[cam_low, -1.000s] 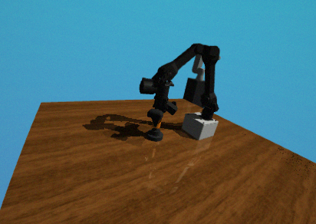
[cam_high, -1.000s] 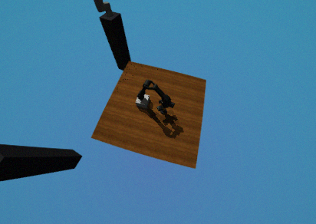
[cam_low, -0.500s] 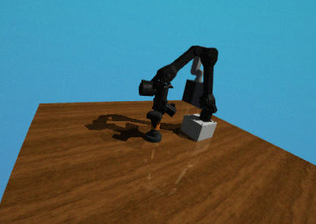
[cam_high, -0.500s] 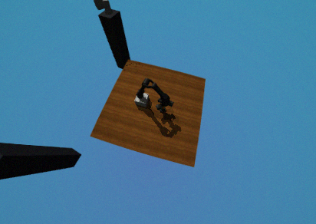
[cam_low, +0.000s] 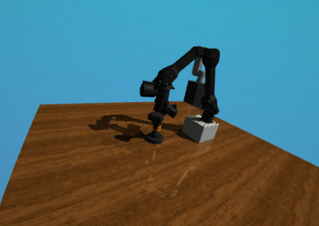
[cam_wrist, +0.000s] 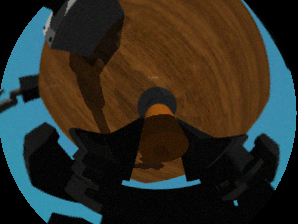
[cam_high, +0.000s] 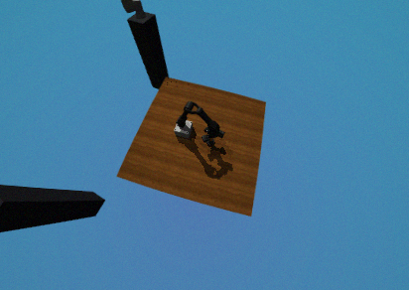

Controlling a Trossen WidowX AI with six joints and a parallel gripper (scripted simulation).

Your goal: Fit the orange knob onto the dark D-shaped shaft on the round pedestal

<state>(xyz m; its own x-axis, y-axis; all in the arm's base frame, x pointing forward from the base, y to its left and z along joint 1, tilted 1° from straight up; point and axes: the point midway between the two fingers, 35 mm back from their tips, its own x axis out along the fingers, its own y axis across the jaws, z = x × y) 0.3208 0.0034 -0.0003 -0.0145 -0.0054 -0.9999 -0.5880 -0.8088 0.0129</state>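
The orange knob lies 20 mm above my gripper tip. Round my gripper tip: round dark pedestal: 40 mm below.
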